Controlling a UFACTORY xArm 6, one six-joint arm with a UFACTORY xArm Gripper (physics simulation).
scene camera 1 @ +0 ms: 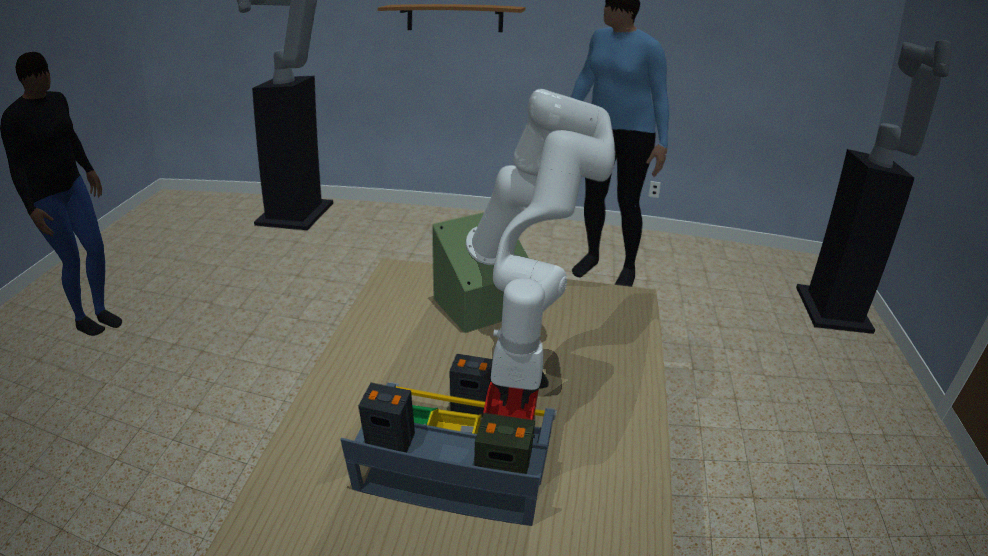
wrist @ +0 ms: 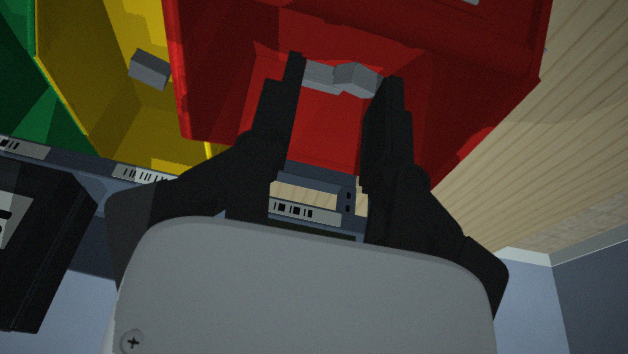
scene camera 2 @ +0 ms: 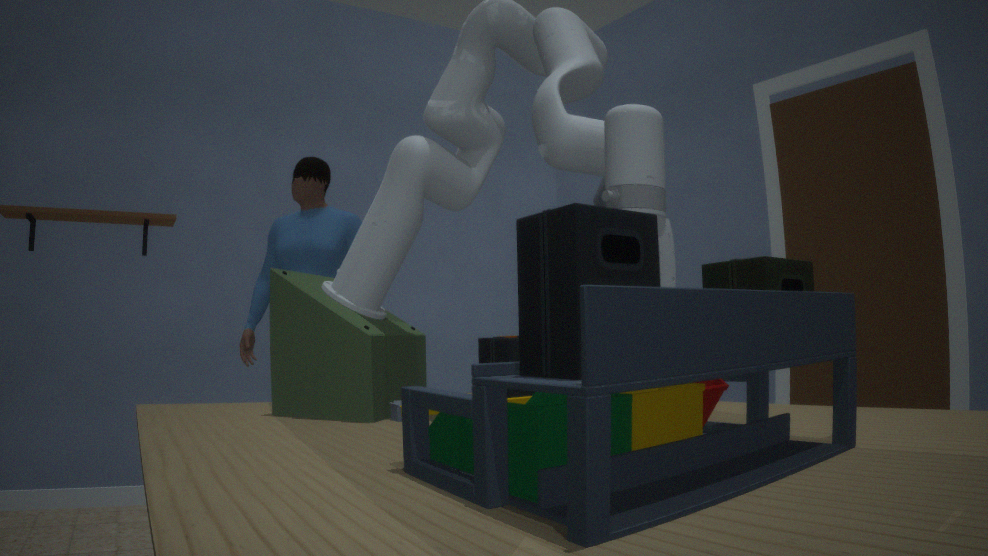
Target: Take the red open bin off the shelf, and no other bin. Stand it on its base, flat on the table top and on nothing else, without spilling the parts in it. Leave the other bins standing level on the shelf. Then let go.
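Places are measured from the arm's base along level axes (x right, y ahead, z up), in centimetres.
Pixels of known places: gripper, fingertip midpoint: (scene camera 1: 514,403) (wrist: 338,87); arm's base, origin of the base link: (scene camera 1: 487,246) (scene camera 2: 352,302).
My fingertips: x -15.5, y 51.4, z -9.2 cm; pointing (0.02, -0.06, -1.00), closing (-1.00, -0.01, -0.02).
For each thing: its top centre in the pictures, then the offset to it from my fingertips. "spot": a spot on its surface instead. Level surfaces: height alone.
- red open bin, middle of its top: (wrist: 305,177) (scene camera 2: 641,328) (scene camera 1: 511,396) dx +0.5, dy +2.0, dz +3.6 cm
- shelf, surface spot: (scene camera 2: 718,331) spot: dx +17.0, dy +25.3, dz +3.1 cm
- yellow bin, middle of its top: (wrist: 131,113) (scene camera 2: 604,385) (scene camera 1: 451,425) dx +12.1, dy +7.8, dz -1.9 cm
- green bin, middle of its top: (scene camera 2: 522,394) (scene camera 1: 405,417) dx +22.1, dy +7.9, dz -1.9 cm
- olive case, middle of its top: (scene camera 2: 758,262) (scene camera 1: 505,430) dx -0.6, dy +18.2, dz +9.7 cm
- yellow rail, middle of its top: (scene camera 1: 469,400) dx +10.2, dy -2.4, dz -3.5 cm
- wooden table top, its level: dz -10.0 cm
The red open bin (scene camera 1: 512,413) (scene camera 2: 713,397) (wrist: 325,122) is on the shelf (scene camera 1: 442,468) (scene camera 2: 718,331), at its right end in scene camera 1. Grey parts (wrist: 356,80) lie inside it. The yellow bin (scene camera 1: 452,420) (scene camera 2: 666,414) (wrist: 100,95) stands beside it, with the green bin (scene camera 1: 422,414) (scene camera 2: 538,432) (wrist: 14,30) beyond. My gripper (scene camera 1: 514,399) (wrist: 338,87) points down into the red bin, its two black fingers part open with a gap and no wall between them. In scene camera 2 the fingers are hidden. Whether the fingertips touch the bin's inside or the parts cannot be told.
A black case (scene camera 1: 386,418) (scene camera 2: 587,297) (wrist: 45,255) and an olive case (scene camera 1: 504,449) (scene camera 2: 756,273) stand on the upper board. Another black case (scene camera 1: 468,380) is behind the shelf. A yellow rail (scene camera 1: 442,396) runs along the bins' far side. The wooden table top (scene camera 1: 608,470) extends right of the shelf.
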